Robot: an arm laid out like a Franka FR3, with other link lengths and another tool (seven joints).
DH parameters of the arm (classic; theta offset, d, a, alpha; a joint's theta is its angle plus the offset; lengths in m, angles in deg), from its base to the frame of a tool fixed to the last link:
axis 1: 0 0.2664 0 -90
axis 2: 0 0 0 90
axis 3: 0 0.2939 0.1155 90
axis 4: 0 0 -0.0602 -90
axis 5: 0 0.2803 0 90
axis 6: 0 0 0.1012 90
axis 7: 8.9 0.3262 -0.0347 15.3
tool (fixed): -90 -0.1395 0 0
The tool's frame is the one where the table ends.
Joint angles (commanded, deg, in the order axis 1, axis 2, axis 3, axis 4, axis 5, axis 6, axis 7), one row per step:
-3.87 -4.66 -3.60 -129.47 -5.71 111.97 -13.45
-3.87 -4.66 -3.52 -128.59 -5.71 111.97 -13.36
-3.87 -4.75 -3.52 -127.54 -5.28 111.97 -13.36
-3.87 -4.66 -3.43 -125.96 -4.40 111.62 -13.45
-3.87 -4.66 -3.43 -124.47 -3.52 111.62 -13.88
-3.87 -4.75 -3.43 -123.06 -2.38 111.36 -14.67
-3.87 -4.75 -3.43 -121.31 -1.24 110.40 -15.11
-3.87 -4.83 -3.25 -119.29 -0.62 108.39 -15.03
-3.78 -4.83 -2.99 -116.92 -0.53 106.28 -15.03
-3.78 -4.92 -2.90 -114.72 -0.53 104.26 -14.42
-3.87 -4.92 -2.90 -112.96 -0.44 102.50 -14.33
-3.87 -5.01 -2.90 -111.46 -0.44 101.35 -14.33
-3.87 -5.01 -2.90 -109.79 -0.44 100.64 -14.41
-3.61 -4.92 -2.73 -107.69 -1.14 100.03 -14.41
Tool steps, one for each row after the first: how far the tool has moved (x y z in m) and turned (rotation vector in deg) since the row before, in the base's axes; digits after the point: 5 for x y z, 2 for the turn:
0.00476 -0.00005 0.00454 -0.14 -0.88 -0.01
0.00540 0.00039 0.00577 0.22 -1.18 -0.24
0.00695 0.00187 0.00694 0.58 -1.22 -0.32
0.00760 0.00107 0.00745 0.63 -1.55 -0.03
0.00634 0.00172 0.00743 0.94 -1.33 0.21
0.00521 0.00205 0.00832 0.94 -0.90 -0.12
0.00253 0.00264 0.01005 0.51 -0.16 -0.20
0.00371 0.00231 0.01183 0.02 -0.27 0.29
0.00193 0.00069 0.01175 -0.10 -0.26 -0.54
0.00083 -0.00052 0.00869 0.07 -0.01 -0.22
0.00172 -0.00026 0.00846 -0.05 -0.44 -0.01
0.00381 -0.00055 0.00925 -0.11 -0.95 0.07
0.00605 0.00039 0.01186 -0.86 -1.31 0.58

